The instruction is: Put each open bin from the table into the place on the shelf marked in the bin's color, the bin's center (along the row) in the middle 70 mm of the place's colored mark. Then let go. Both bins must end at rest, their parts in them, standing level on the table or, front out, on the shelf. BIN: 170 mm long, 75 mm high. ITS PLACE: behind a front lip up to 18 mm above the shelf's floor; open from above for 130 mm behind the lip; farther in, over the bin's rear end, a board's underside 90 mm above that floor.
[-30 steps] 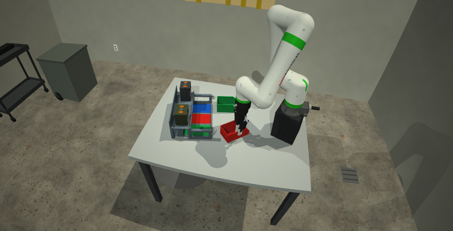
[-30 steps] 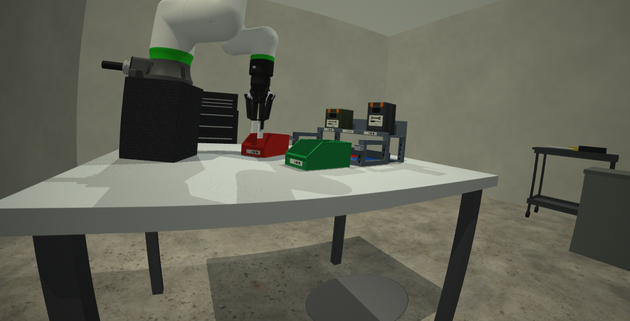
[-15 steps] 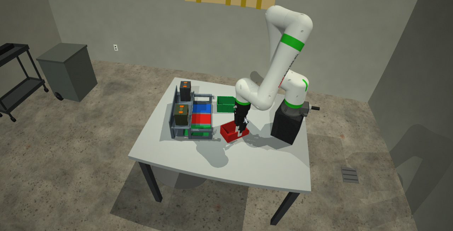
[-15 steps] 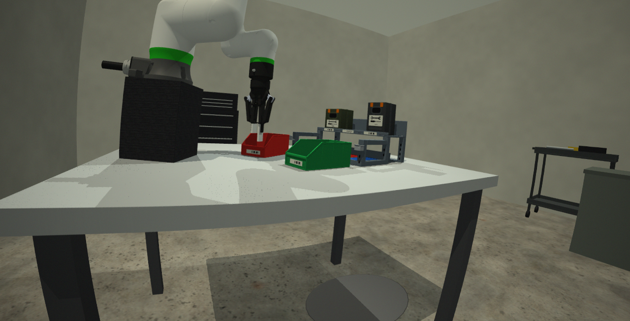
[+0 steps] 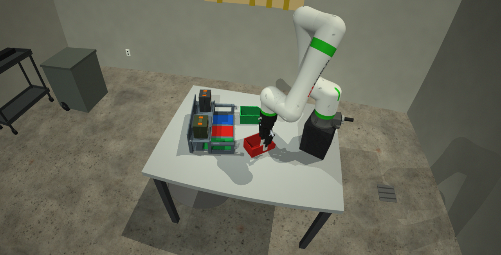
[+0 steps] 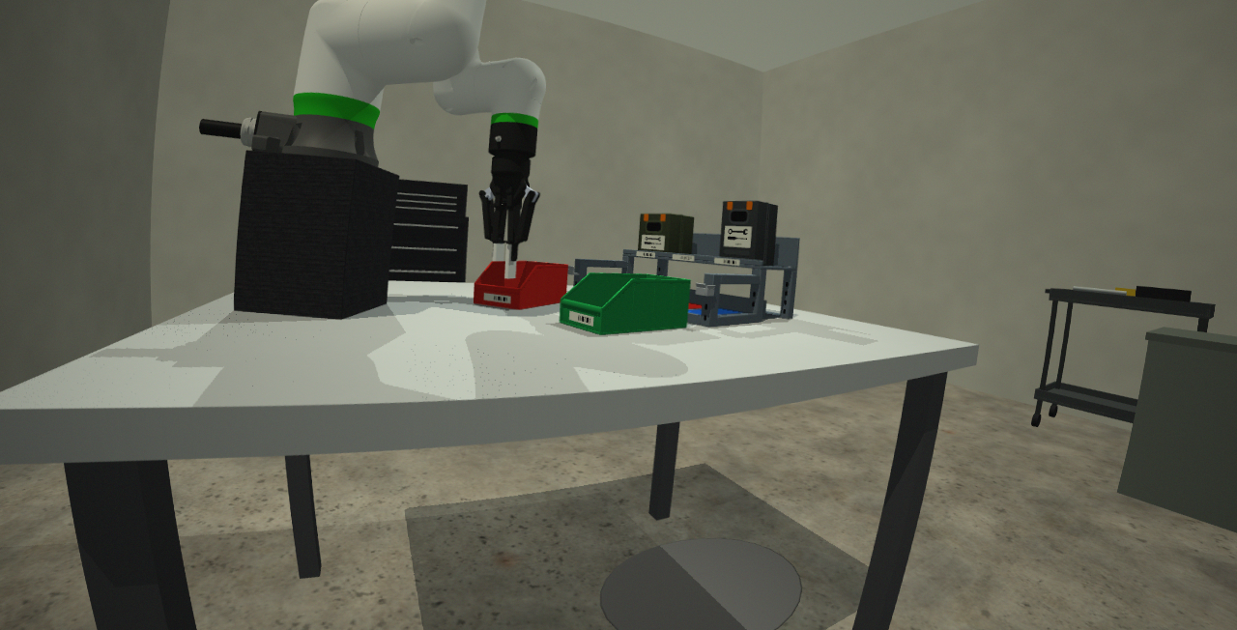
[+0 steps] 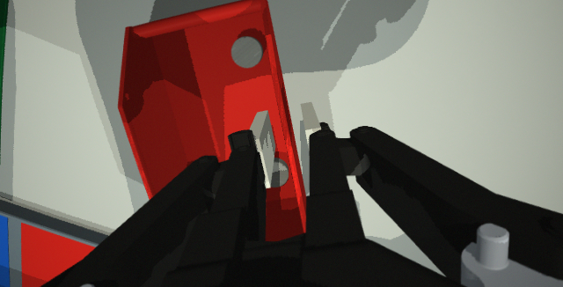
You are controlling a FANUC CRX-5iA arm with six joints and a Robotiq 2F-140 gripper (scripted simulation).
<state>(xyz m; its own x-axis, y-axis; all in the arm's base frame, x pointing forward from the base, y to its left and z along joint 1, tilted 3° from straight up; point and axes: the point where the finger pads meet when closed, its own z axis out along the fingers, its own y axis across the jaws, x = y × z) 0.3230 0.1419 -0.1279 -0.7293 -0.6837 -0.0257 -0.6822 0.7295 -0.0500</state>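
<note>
Now: hand 30 mm short of the red bin, 40 mm to the left of it and 40 mm above it. From my hand the other things lie so: green bin: 130 mm ahead, 280 mm to the right, 40 mm below.
</note>
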